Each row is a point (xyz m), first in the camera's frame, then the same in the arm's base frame.
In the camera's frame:
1: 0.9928 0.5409 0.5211
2: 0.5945 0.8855 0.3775
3: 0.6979 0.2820 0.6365
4: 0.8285 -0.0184 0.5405
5: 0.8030 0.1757 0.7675
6: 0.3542 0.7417 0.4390
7: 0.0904 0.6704 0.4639
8: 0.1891 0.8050 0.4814
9: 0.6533 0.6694 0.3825
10: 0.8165 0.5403 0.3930
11: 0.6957 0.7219 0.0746
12: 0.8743 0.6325 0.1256
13: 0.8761 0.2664 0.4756
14: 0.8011 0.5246 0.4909
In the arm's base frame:
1: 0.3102 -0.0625 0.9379
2: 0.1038 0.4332 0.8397
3: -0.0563 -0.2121 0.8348
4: 0.0302 -0.4956 0.6654
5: -0.0455 -0.3844 0.9333
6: -0.1654 0.3799 0.7566
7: -0.4227 0.4100 0.6660
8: -0.3132 0.4851 0.7687
9: 0.1033 0.2203 0.7700
10: 0.2115 0.0423 0.7743
11: 0.2852 0.3428 0.5436
12: 0.3985 0.1815 0.6040
13: 0.1650 -0.2449 0.7463
14: 0.1523 0.0049 0.8461

